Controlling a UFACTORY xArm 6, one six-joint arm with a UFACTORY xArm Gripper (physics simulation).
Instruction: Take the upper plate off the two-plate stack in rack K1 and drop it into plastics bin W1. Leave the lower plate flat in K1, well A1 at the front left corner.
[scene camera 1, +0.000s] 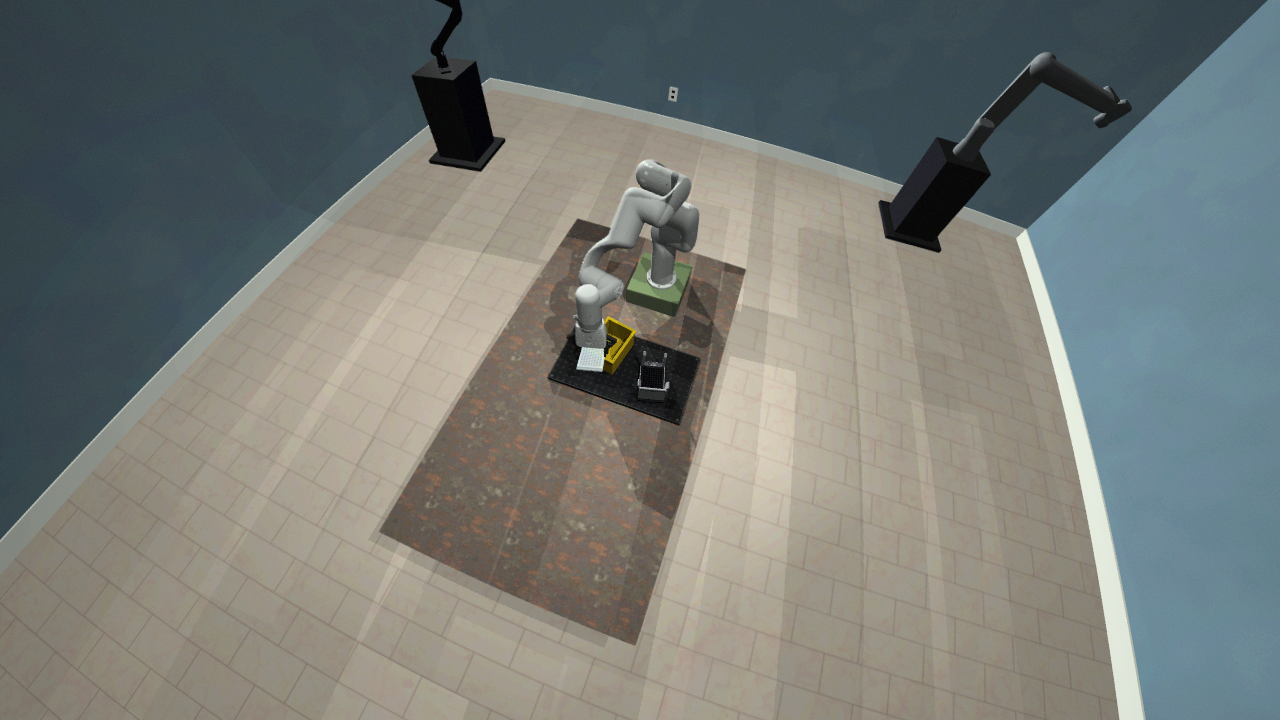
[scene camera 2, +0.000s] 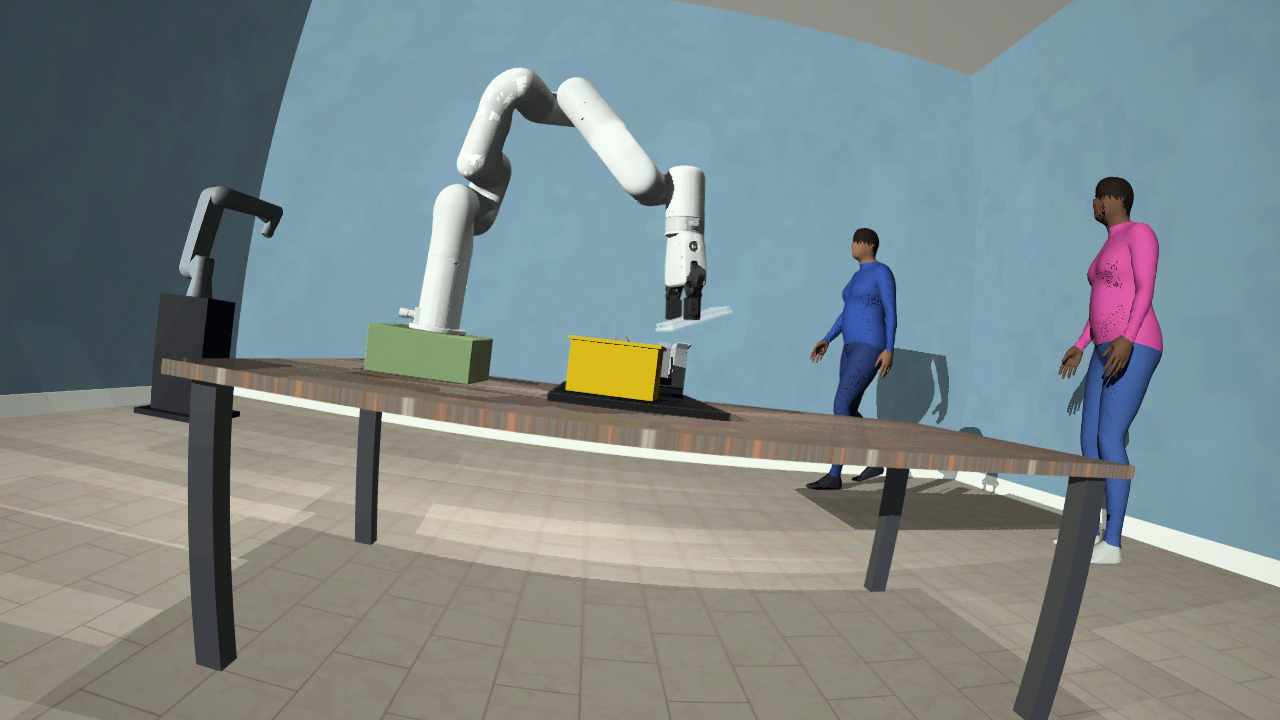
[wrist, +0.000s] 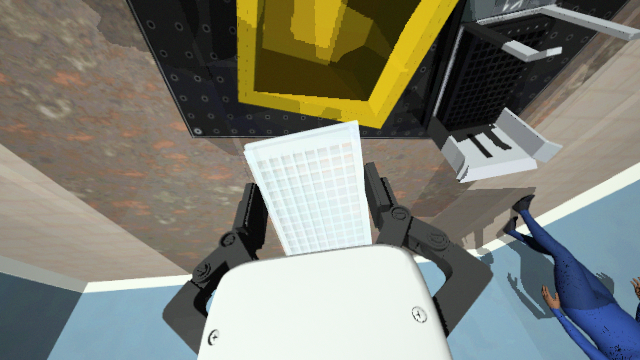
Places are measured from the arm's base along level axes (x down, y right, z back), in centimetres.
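Pixels of known places: gripper, between the fingertips: (scene camera 1: 592, 353) (scene camera 2: 682, 320) (wrist: 312, 185); arm's base, origin of its link: (scene camera 1: 661, 278) (scene camera 2: 436, 331).
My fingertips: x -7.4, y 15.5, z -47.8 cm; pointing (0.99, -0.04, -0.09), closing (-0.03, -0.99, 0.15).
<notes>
Ahead of a thing's pixels: the offset from my fingertips to its top centre. Level surfaces: height alone.
My gripper (scene camera 2: 682, 313) (wrist: 312, 185) is shut on a clear whitish plate (scene camera 1: 590, 359) (scene camera 2: 711, 316) (wrist: 320, 200) by its two long sides. The plate is tilted in scene camera 2 and hangs above the height of the yellow bin W1 @(dx +5.4, dy -3.4, dz +10.7 cm) (scene camera 1: 622, 353) (scene camera 2: 614, 368) (wrist: 243, 65). In the wrist view its far edge lies near the bin's front rim. The grey rack K1 @(dx +3.4, dy -22.1, dz +1.7 cm) (scene camera 1: 653, 392) (scene camera 2: 679, 362) (wrist: 500, 162) stands right of the bin. A black plate @(dx +11.5, dy -22.2, dz +1.1 cm) (scene camera 1: 652, 374) (wrist: 490, 75) lies flat in it. Its well A1 marking is not readable.
The bin and rack stand on a black perforated board (scene camera 1: 597, 391) (wrist: 220, 116) on the brown table @(dx +16.7 cm) (scene camera 1: 528, 501) (scene camera 2: 850, 438). The arm's green base block (scene camera 1: 651, 296) (scene camera 2: 427, 353) is behind them. Two people (scene camera 2: 868, 308) (scene camera 2: 1123, 295) stand beyond the table.
</notes>
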